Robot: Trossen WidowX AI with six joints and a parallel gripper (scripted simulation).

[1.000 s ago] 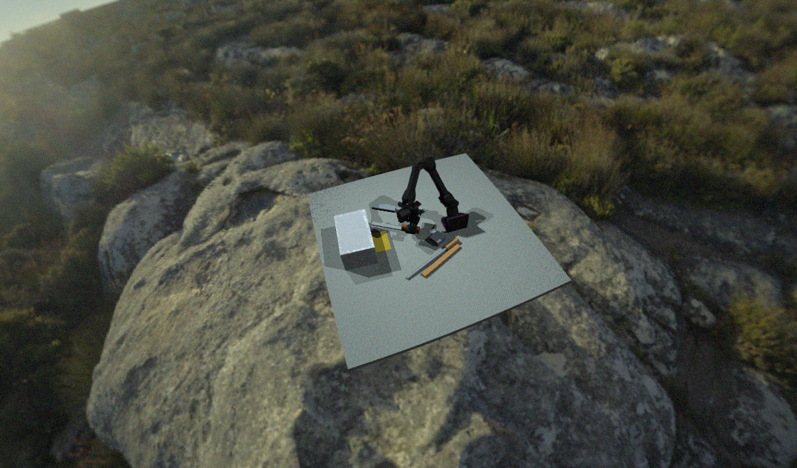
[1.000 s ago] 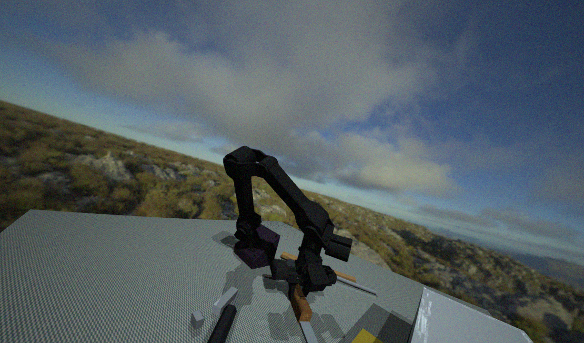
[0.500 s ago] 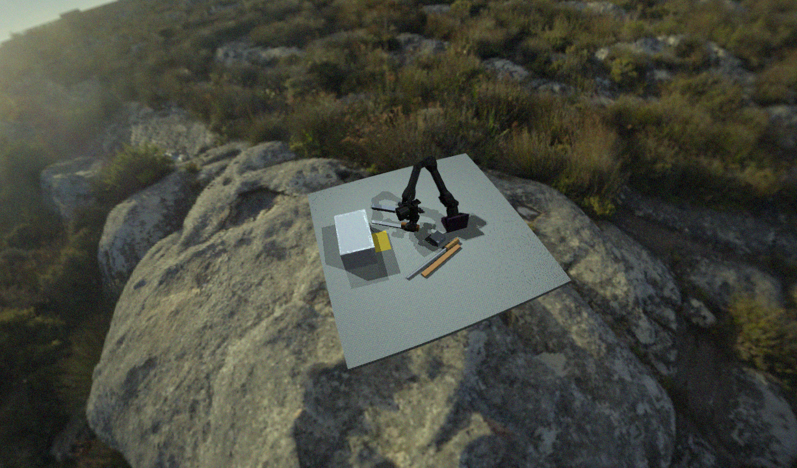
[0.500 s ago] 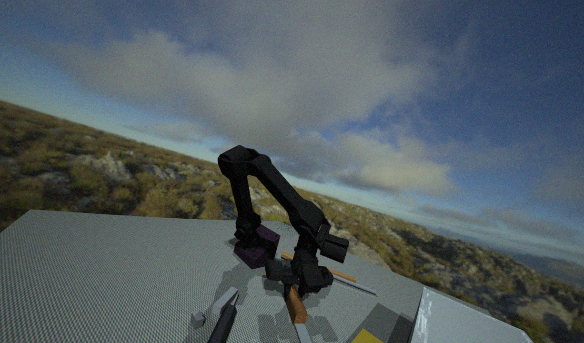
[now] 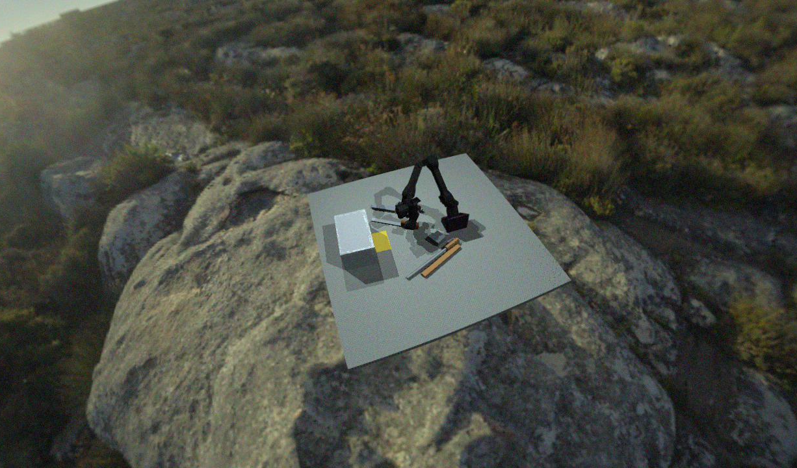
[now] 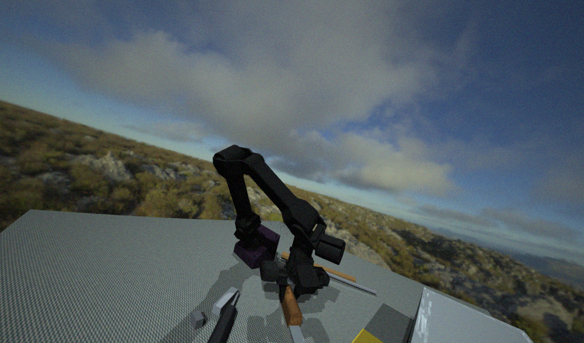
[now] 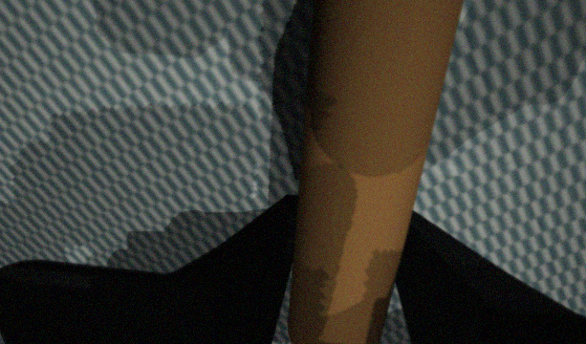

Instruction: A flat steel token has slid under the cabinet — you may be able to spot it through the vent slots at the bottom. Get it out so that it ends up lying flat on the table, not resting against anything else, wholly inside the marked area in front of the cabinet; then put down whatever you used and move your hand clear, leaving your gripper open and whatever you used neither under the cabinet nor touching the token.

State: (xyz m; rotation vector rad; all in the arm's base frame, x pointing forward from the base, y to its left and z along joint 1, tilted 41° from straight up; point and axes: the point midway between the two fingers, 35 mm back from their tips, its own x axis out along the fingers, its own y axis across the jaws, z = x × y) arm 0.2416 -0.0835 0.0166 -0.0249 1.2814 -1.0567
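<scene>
My gripper tip is now 130 mm to the left of the grey bar and 90 mm past it. Also, from my gripper tip: grey block 160 mm to the left, 90 mm behind, 10 mm above; small grey cube 220 mm to the right, 70 mm behind; wooden stick 300 mm to the left, 40 mm behind.
</scene>
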